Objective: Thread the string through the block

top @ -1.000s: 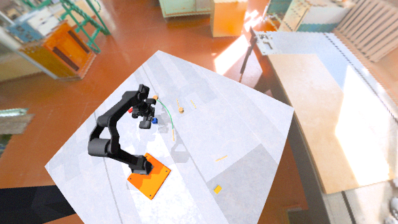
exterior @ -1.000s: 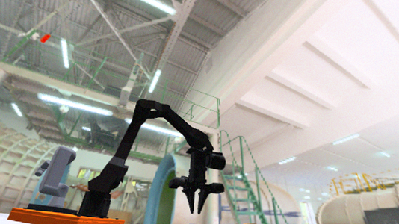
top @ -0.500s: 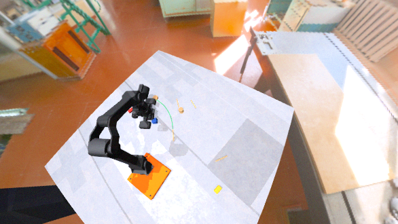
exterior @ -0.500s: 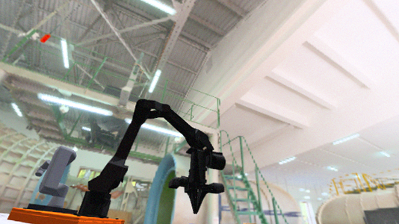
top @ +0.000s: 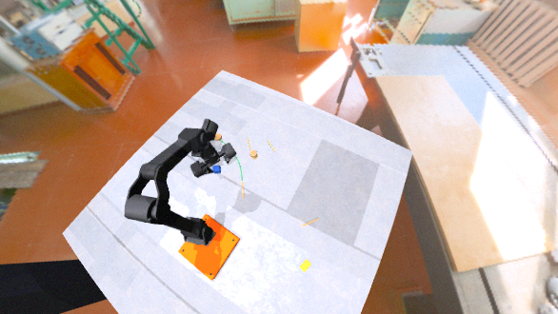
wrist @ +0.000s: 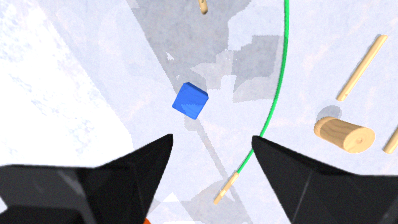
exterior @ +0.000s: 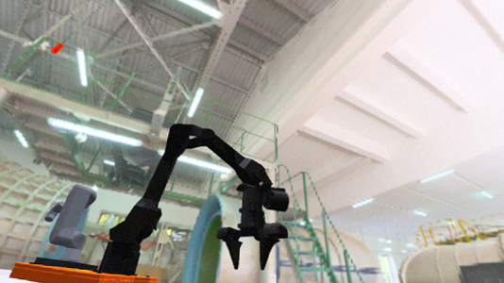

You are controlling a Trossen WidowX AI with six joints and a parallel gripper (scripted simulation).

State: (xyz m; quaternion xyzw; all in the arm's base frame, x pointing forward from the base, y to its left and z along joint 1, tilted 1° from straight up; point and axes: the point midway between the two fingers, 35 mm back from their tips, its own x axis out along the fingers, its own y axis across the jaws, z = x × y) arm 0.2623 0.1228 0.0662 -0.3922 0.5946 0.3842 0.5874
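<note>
The blue cube is 4 cm below my gripper tip, 3 cm to the left of it and 1 cm behind it. Also, from my gripper tip: thin wooden stick (12 cm to the right, 6 cm below, 1 cm behind); tan wooden block (15 cm ahead, 8 cm to the right, 4 cm below); round wooden button (16 cm to the left, 14 cm ahead, 5 cm below).
</note>
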